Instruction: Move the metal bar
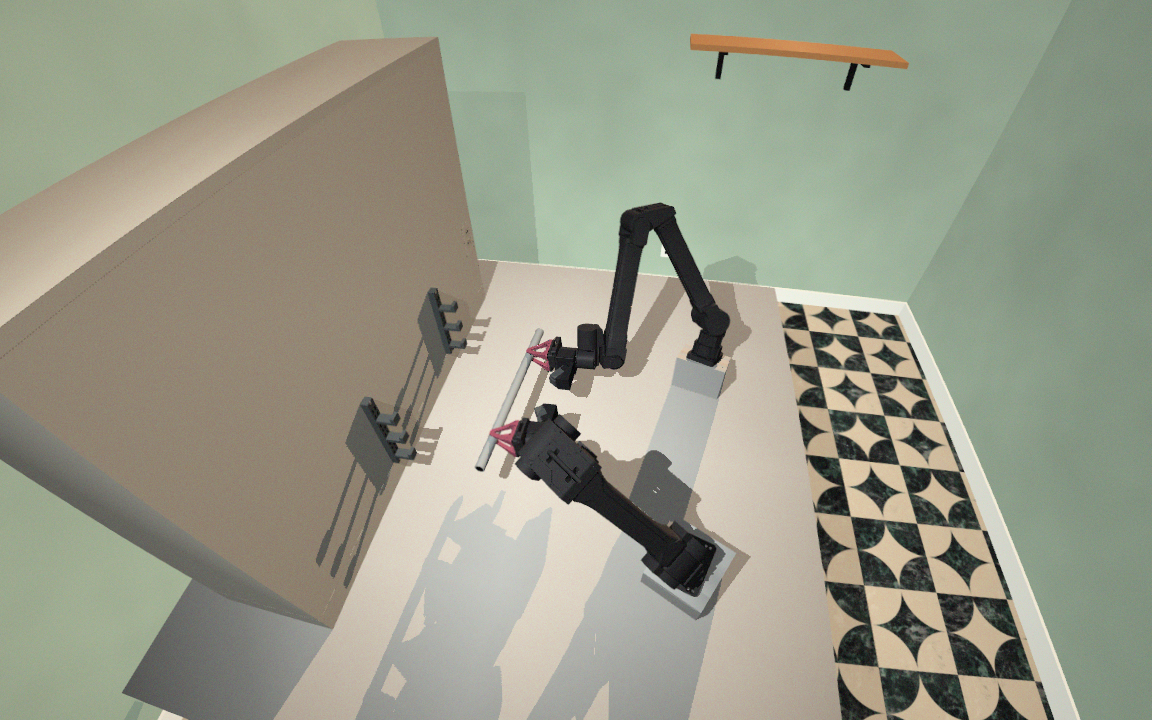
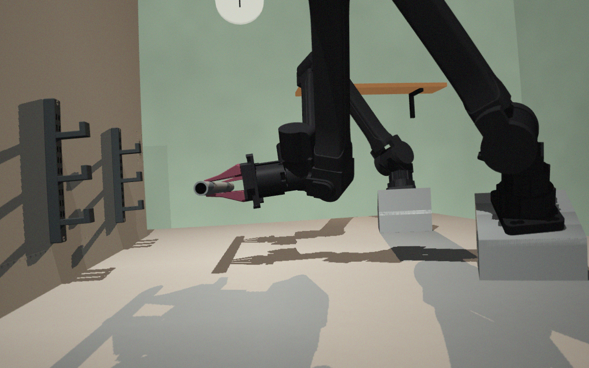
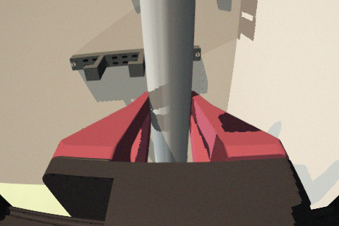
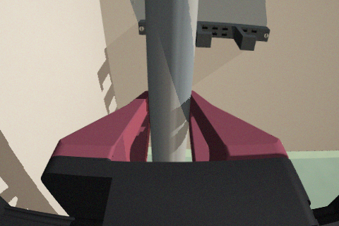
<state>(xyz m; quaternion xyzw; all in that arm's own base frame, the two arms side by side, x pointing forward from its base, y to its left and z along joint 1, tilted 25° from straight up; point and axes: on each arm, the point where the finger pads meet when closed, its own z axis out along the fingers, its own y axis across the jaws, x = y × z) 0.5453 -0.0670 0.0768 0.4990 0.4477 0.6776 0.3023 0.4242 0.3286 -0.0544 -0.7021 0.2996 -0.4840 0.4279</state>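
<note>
Right now the grey metal bar is 15 cm to the left of my right hand. The rest, counted from my right hand: tall tan wall panel 43 cm ahead, 29 cm above, 21 cm to the left.
Now: left hand 15 cm to the left of the grey metal bar. The rest, counted from my left hand: tall tan wall panel 43 cm ahead, 9 cm to the right, 29 cm above.
</note>
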